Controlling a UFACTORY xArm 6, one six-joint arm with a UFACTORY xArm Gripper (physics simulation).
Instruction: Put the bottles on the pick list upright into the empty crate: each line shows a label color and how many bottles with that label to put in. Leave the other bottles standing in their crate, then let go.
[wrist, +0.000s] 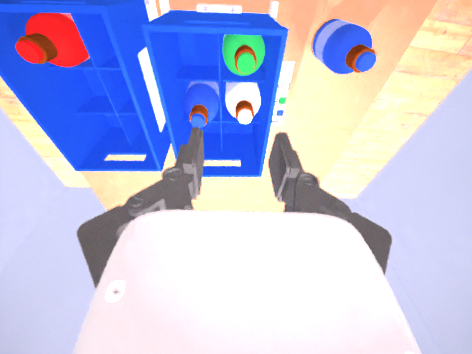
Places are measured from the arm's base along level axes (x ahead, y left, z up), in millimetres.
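Pixels of known places: gripper, fingertip midpoint: (238, 145).
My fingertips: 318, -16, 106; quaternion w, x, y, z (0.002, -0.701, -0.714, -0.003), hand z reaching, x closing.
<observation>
Behind a point stands the place of what it marks, as x, y, z.
My gripper (238, 145) @(318, -16, 107) is open and empty, above the near part of the middle blue crate (252, 168) @(533, 49, -98). In that crate a green bottle (243, 41) @(293, -2, -128) stands in the far right compartment, with a white bottle (242, 95) @(377, 7, -130) nearer on the right and a blue bottle (201, 97) @(389, -69, -134) beside it on the left. The left fingertip shows close to this blue bottle's cap. The left blue crate (60, 120) @(448, -341, -115) holds a red bottle (62, 40) @(317, -280, -134) in its far left compartment. Another blue bottle (340, 47) @(288, 162, -143) stands outside the crates, at right. The pick list (286, 75) @(371, 118, -251) is largely hidden by the middle crate; green and blue marks show.
The two crates stand side by side, with a narrow gap and a white handle opening (152, 92) between them. The wooden table (320, 120) @(478, 250, -253) extends right of the middle crate, and its edge runs diagonally at the right. Crate walls rise around the bottles.
</observation>
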